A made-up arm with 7 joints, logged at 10 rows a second.
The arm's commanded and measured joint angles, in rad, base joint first. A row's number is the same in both.
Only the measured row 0 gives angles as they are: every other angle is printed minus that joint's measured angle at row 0.
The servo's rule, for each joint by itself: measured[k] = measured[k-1] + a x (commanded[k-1-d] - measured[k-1]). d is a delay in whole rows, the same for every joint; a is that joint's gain. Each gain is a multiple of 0.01, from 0.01 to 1. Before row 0 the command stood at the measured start. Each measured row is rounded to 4 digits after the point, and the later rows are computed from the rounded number. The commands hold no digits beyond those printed.
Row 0, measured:
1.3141, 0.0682, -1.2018, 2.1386, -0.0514, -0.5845, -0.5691
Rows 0 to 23, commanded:
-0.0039, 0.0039, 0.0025, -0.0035, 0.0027, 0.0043, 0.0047
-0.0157, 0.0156, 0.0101, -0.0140, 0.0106, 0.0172, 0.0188
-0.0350, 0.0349, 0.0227, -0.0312, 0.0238, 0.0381, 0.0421
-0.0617, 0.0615, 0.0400, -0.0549, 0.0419, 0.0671, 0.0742
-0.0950, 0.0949, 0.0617, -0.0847, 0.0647, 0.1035, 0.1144
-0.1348, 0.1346, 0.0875, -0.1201, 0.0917, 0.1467, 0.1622
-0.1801, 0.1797, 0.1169, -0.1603, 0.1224, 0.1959, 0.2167
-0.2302, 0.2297, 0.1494, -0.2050, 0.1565, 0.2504, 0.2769
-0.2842, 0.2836, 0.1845, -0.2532, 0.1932, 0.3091, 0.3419
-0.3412, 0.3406, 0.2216, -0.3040, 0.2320, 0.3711, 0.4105
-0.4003, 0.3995, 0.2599, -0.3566, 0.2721, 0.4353, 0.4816
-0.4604, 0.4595, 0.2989, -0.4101, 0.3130, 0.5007, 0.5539
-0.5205, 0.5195, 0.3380, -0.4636, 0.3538, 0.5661, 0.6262
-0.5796, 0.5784, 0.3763, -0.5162, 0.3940, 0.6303, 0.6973
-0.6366, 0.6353, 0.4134, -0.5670, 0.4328, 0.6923, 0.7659
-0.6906, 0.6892, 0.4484, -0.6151, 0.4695, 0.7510, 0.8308
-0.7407, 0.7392, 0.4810, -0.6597, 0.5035, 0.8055, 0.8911
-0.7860, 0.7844, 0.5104, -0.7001, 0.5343, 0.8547, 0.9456
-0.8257, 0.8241, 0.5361, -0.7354, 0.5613, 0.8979, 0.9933
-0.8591, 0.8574, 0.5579, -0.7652, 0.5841, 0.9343, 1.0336
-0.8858, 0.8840, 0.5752, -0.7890, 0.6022, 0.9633, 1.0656
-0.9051, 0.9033, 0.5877, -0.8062, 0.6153, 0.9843, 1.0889
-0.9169, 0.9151, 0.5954, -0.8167, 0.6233, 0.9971, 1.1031
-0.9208, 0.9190, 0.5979, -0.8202, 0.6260, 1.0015, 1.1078
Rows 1 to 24, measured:
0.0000, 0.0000, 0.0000, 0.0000, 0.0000, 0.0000, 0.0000
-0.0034, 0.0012, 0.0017, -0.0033, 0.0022, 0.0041, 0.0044
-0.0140, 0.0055, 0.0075, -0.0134, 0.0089, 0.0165, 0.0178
-0.0321, 0.0143, 0.0180, -0.0301, 0.0208, 0.0370, 0.0404
-0.0576, 0.0285, 0.0332, -0.0534, 0.0377, 0.0656, 0.0718
-0.0898, 0.0484, 0.0529, -0.0828, 0.0593, 0.1016, 0.1114
-0.1285, 0.0743, 0.0768, -0.1179, 0.0852, 0.1444, 0.1586
-0.1729, 0.1059, 0.1045, -0.1578, 0.1150, 0.1933, 0.2126
-0.2222, 0.1430, 0.1355, -0.2022, 0.1482, 0.2475, 0.2724
-0.2755, 0.1852, 0.1693, -0.2501, 0.1842, 0.3060, 0.3370
-0.3320, 0.2318, 0.2054, -0.3008, 0.2224, 0.3678, 0.4054
-0.3907, 0.2821, 0.2430, -0.3533, 0.2622, 0.4319, 0.4763
-0.4506, 0.3353, 0.2816, -0.4067, 0.3028, 0.4973, 0.5485
-0.5107, 0.3906, 0.3205, -0.4602, 0.3436, 0.5627, 0.6208
-0.5700, 0.4469, 0.3590, -0.5128, 0.3839, 0.6269, 0.6919
-0.6273, 0.5034, 0.3965, -0.5637, 0.4230, 0.6890, 0.7607
-0.6817, 0.5591, 0.4323, -0.6120, 0.4602, 0.7479, 0.8259
-0.7324, 0.6131, 0.4659, -0.6568, 0.4948, 0.8026, 0.8865
-0.7785, 0.6645, 0.4966, -0.6975, 0.5264, 0.8521, 0.9415
-0.8191, 0.7124, 0.5239, -0.7331, 0.5543, 0.8956, 0.9897
-0.8535, 0.7559, 0.5474, -0.7633, 0.5781, 0.9324, 1.0305
-0.8813, 0.7943, 0.5666, -0.7875, 0.5974, 0.9618, 1.0631
-0.9018, 0.8270, 0.5812, -0.8051, 0.6117, 0.9832, 1.0871
-0.9148, 0.8534, 0.5910, -0.8160, 0.6210, 0.9964, 1.1020
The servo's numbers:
d 1
a 0.86 0.30 0.69 0.94 0.80 0.95 0.93

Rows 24 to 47, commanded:
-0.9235, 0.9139, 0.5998, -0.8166, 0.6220, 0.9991, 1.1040
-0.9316, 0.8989, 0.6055, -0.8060, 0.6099, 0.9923, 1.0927
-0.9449, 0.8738, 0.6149, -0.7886, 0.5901, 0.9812, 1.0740
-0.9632, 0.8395, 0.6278, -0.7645, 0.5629, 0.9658, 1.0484
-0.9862, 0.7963, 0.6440, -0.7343, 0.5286, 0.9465, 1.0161
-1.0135, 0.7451, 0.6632, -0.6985, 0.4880, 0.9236, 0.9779
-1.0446, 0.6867, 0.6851, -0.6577, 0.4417, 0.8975, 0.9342
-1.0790, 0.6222, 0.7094, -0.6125, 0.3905, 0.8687, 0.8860
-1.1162, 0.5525, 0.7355, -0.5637, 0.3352, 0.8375, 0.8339
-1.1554, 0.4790, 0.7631, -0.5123, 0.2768, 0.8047, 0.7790
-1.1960, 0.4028, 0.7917, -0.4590, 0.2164, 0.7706, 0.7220
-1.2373, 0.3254, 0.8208, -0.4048, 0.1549, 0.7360, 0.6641
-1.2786, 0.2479, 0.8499, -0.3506, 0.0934, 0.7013, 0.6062
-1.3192, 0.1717, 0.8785, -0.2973, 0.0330, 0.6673, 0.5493
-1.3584, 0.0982, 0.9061, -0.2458, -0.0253, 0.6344, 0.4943
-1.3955, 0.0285, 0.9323, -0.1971, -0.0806, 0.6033, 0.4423
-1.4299, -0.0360, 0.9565, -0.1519, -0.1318, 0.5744, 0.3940
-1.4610, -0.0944, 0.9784, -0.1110, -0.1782, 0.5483, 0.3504
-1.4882, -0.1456, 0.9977, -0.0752, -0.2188, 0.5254, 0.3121
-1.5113, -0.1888, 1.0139, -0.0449, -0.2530, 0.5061, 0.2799
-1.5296, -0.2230, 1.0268, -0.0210, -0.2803, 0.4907, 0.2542
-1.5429, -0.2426, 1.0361, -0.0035, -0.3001, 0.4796, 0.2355
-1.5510, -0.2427, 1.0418, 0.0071, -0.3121, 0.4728, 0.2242
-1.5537, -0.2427, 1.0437, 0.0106, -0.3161, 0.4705, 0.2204
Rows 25 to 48, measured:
-0.9200, 0.8731, 0.5958, -0.8199, 0.6250, 1.0012, 1.1074
-0.9230, 0.8853, 0.5986, -0.8168, 0.6226, 0.9992, 1.1042
-0.9304, 0.8894, 0.6034, -0.8066, 0.6124, 0.9926, 1.0935
-0.9429, 0.8847, 0.6113, -0.7897, 0.5946, 0.9818, 1.0754
-0.9604, 0.8711, 0.6227, -0.7660, 0.5692, 0.9666, 1.0503
-0.9826, 0.8487, 0.6374, -0.7362, 0.5367, 0.9475, 1.0185
-1.0092, 0.8176, 0.6552, -0.7008, 0.4977, 0.9248, 0.9807
-1.0396, 0.7783, 0.6758, -0.6603, 0.4529, 0.8989, 0.9375
-1.0735, 0.7315, 0.6990, -0.6154, 0.4030, 0.8702, 0.8896
-1.1102, 0.6778, 0.7242, -0.5668, 0.3488, 0.8391, 0.8378
-1.1491, 0.6182, 0.7510, -0.5156, 0.2912, 0.8064, 0.7831
-1.1894, 0.5536, 0.7791, -0.4624, 0.2314, 0.7724, 0.7263
-1.2306, 0.4851, 0.8079, -0.4083, 0.1702, 0.7378, 0.6685
-1.2719, 0.4139, 0.8369, -0.3541, 0.1088, 0.7031, 0.6106
-1.3126, 0.3412, 0.8656, -0.3007, 0.0482, 0.6691, 0.5536
-1.3520, 0.2683, 0.8935, -0.2491, -0.0106, 0.6361, 0.4985
-1.3894, 0.1964, 0.9203, -0.2002, -0.0666, 0.6049, 0.4462
-1.4242, 0.1267, 0.9453, -0.1548, -0.1188, 0.5759, 0.3977
-1.4558, 0.0604, 0.9681, -0.1136, -0.1663, 0.5497, 0.3537
-1.4837, -0.0014, 0.9885, -0.0775, -0.2083, 0.5266, 0.3150
-1.5074, -0.0576, 1.0060, -0.0469, -0.2441, 0.5071, 0.2824
-1.5265, -0.1072, 1.0204, -0.0226, -0.2731, 0.4915, 0.2562
-1.5406, -0.1478, 1.0312, -0.0046, -0.2947, 0.4802, 0.2369
-1.5495, -0.1763, 1.0385, 0.0064, -0.3086, 0.4732, 0.2251

